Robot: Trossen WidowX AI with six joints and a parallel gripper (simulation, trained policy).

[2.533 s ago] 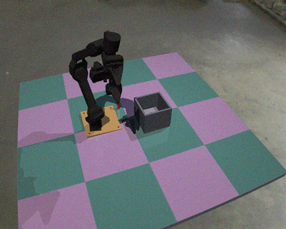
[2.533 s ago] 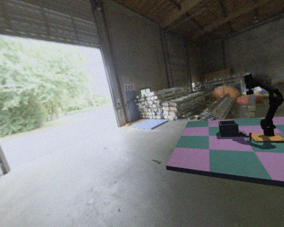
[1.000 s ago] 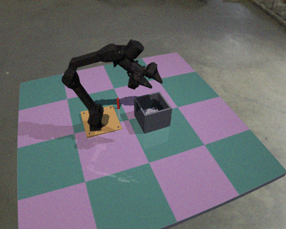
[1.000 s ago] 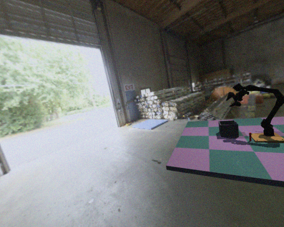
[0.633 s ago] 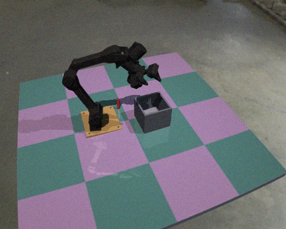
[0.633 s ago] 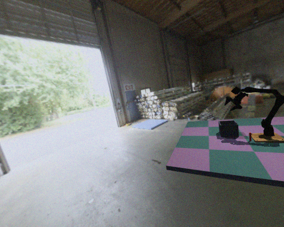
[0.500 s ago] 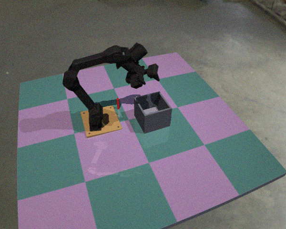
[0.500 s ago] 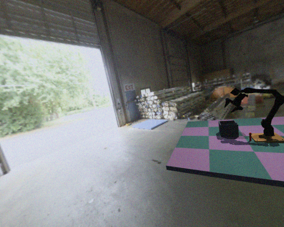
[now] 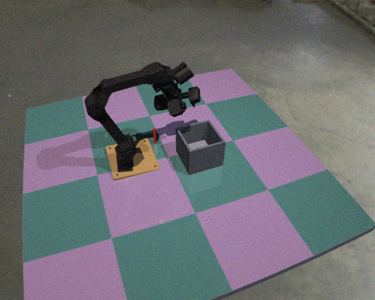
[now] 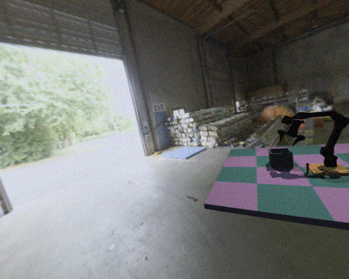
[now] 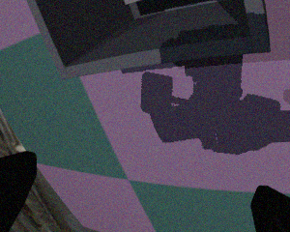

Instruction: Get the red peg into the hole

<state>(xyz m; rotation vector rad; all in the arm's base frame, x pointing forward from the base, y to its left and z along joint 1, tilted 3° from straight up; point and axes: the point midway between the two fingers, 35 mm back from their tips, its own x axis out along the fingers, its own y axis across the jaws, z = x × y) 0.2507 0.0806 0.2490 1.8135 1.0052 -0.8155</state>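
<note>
Right now the red peg is 13 cm behind my gripper tip, 6 cm to the left of it and 18 cm below it. From my gripper tip the other things lie so: grey plate 5 cm ahead, 8 cm to the right, 18 cm below.
</note>
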